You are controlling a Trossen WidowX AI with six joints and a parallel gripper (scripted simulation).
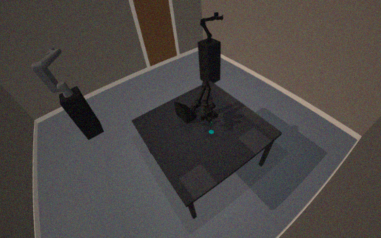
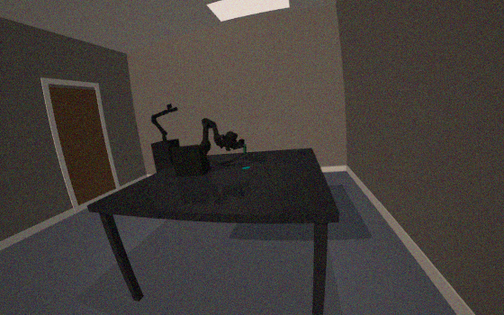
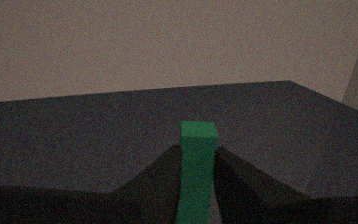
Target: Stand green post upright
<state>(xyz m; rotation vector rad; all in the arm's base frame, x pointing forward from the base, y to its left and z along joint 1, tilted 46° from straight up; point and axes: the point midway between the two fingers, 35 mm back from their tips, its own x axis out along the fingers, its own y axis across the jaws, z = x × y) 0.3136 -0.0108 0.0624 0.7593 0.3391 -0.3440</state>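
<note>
The cyan circle lies 160 mm below my gripper tip and 10 mm behind it. Also, from my gripper tip: green post 20 mm below.
</note>
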